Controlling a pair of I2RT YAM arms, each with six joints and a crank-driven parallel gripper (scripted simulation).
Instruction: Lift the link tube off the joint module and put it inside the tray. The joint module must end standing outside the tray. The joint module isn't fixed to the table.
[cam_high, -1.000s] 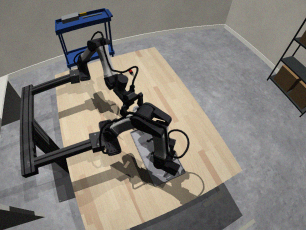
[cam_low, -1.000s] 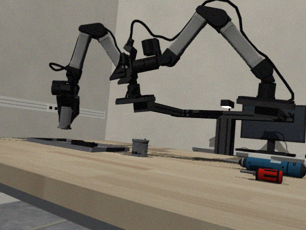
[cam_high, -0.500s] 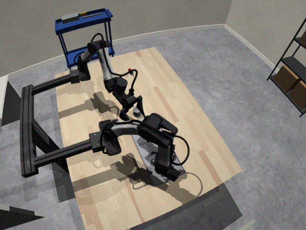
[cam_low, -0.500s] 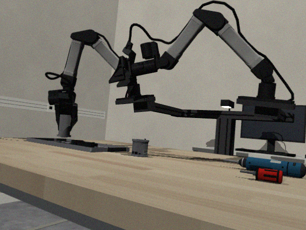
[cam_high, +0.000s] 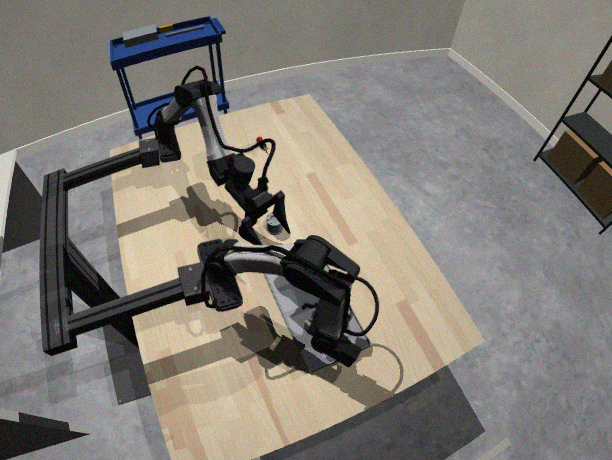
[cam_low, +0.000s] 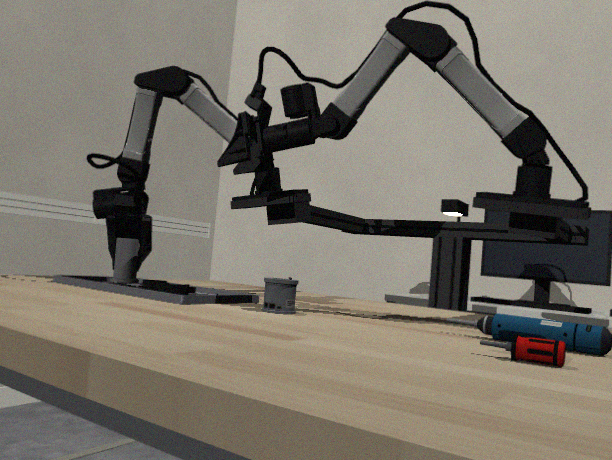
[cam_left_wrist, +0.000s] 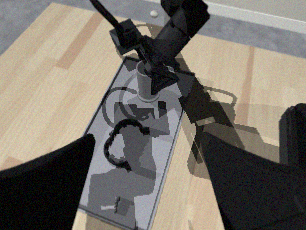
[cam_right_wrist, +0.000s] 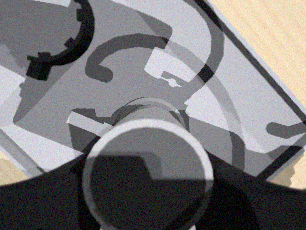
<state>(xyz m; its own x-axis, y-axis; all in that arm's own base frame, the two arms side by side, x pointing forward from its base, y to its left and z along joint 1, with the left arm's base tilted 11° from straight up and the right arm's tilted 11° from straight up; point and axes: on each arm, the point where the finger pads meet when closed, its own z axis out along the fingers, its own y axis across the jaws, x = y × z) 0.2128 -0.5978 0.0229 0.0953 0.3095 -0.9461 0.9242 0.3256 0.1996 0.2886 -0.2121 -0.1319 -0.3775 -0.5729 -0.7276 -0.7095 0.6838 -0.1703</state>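
Now: right hand 1 cm past the grey link tube and 1 cm below it. From my right hand the other things lie so: screw 1 cm behind, 28 cm to the left, 4 cm below; black c-shaped ring 3 cm ahead, 15 cm to the left, 3 cm below; grey tray 1 cm ahead, 10 cm to the left, 4 cm below.
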